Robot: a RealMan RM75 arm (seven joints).
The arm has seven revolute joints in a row. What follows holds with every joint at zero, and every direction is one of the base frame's. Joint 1 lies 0.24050 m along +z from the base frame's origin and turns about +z. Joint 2 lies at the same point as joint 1 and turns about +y. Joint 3 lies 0.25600 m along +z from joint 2 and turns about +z. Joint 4 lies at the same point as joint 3 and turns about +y. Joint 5 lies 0.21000 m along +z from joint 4 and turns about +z. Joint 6 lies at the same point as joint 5 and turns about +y. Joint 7 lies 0.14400 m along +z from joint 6 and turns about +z. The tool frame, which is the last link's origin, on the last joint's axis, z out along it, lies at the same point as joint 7; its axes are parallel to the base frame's.
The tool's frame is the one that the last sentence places.
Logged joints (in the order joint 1, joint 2, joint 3, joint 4, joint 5, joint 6, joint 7), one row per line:
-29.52, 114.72, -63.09, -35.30, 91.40, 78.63, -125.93
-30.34, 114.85, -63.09, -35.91, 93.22, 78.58, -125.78
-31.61, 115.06, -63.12, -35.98, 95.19, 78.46, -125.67
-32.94, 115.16, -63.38, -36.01, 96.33, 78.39, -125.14
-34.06, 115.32, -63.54, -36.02, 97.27, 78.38, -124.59
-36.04, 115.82, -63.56, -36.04, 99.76, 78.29, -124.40
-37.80, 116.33, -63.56, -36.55, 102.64, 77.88, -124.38
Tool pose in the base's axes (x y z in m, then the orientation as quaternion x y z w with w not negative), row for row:
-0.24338, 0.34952, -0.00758, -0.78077, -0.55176, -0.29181, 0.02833
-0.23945, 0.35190, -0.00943, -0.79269, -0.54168, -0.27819, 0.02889
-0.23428, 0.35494, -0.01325, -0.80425, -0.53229, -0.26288, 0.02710
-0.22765, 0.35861, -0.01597, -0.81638, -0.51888, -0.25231, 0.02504
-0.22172, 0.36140, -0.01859, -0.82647, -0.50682, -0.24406, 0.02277
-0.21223, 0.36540, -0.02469, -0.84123, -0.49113, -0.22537, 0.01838
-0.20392, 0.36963, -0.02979, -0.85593, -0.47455, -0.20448, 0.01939
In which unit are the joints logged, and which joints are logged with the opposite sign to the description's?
The joints are logged in degrees. Opposite sign: joint 2, joint 3, joint 4.
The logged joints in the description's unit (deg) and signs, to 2 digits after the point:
-29.52, -114.72, 63.09, 35.30, 91.40, 78.63, -125.93
-30.34, -114.85, 63.09, 35.91, 93.22, 78.58, -125.78
-31.61, -115.06, 63.12, 35.98, 95.19, 78.46, -125.67
-32.94, -115.16, 63.38, 36.01, 96.33, 78.39, -125.14
-34.06, -115.32, 63.54, 36.02, 97.27, 78.38, -124.59
-36.04, -115.82, 63.56, 36.04, 99.76, 78.29, -124.40
-37.80, -116.33, 63.56, 36.55, 102.64, 77.88, -124.38

